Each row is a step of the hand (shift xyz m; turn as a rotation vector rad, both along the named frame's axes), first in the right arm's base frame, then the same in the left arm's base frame.
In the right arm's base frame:
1: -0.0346 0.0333 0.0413 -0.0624 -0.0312 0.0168
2: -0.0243 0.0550 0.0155 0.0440 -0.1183 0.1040
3: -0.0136 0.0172 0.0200 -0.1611 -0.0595 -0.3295
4: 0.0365 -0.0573 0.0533 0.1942 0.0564 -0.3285
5: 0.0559 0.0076 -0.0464 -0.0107 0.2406 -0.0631
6: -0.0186 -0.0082 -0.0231 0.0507 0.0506 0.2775
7: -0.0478 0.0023 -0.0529 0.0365 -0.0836 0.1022
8: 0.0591 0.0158 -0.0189 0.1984 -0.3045 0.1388
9: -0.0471 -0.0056 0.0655 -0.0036 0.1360 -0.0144
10: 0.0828 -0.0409 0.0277 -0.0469 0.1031 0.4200
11: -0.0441 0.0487 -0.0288 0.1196 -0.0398 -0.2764
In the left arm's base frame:
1: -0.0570 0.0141 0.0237 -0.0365 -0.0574 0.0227
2: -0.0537 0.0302 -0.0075 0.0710 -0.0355 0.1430
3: -0.0257 0.0096 0.0113 -0.0024 -0.2260 -0.2949
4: 0.0455 -0.0072 0.0730 0.2129 0.0790 -0.3118
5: 0.0527 0.0284 -0.0419 -0.1236 0.1578 -0.1477
6: -0.0037 -0.0233 -0.0197 -0.0651 0.1386 0.2423
7: -0.0242 -0.0409 -0.0532 0.0464 -0.0146 0.1280
8: 0.0430 0.0433 -0.0192 0.2855 -0.0715 0.2545
9: -0.0521 -0.0167 0.0595 -0.0738 0.0960 -0.0636
10: 0.0800 0.0271 0.0465 -0.2104 0.1537 0.3484
11: -0.0536 0.0022 -0.0477 0.1928 -0.0257 -0.2334

